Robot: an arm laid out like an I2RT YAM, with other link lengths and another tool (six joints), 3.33 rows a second.
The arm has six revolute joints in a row. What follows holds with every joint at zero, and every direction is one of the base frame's.
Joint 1 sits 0.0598 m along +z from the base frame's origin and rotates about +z.
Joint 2 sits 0.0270 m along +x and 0.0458 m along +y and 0.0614 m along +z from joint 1 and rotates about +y.
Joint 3 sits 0.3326 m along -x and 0.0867 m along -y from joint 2 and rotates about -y.
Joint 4 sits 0.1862 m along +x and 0.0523 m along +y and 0.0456 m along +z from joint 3 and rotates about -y.
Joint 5 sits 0.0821 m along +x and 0.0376 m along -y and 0.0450 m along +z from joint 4 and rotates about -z.
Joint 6 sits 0.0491 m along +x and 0.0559 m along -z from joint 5 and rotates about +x.
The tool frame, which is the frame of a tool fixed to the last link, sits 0.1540 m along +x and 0.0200 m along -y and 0.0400 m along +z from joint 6; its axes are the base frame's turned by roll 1.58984, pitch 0.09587 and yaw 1.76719 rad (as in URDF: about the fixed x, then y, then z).
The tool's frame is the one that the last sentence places.
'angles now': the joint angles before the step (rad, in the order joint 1, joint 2, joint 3, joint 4, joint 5, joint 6). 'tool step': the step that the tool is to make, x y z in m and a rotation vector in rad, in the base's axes. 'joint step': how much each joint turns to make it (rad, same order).
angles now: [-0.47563 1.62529 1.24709 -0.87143 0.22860 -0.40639]
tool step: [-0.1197 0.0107 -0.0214 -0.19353 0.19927 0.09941]
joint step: [-0.07108 -0.29354 -0.40538 0.11651 0.19974 -0.25939]
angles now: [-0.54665 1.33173 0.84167 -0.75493 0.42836 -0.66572]
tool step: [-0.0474 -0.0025 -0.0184 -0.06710 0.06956 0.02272]
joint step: [-0.12104 -0.10584 -0.18571 0.14176 0.03885 -0.18614]
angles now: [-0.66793 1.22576 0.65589 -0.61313 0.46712 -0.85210]
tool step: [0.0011 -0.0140 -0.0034 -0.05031 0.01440 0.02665]
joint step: [-0.04708 0.01730 -0.05469 0.13758 0.01368 -0.09764]
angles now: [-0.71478 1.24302 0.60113 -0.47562 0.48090 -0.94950]
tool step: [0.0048 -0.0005 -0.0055 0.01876 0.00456 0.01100]
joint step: [-0.00200 0.02842 -0.00251 0.01870 -0.01569 -0.00774]
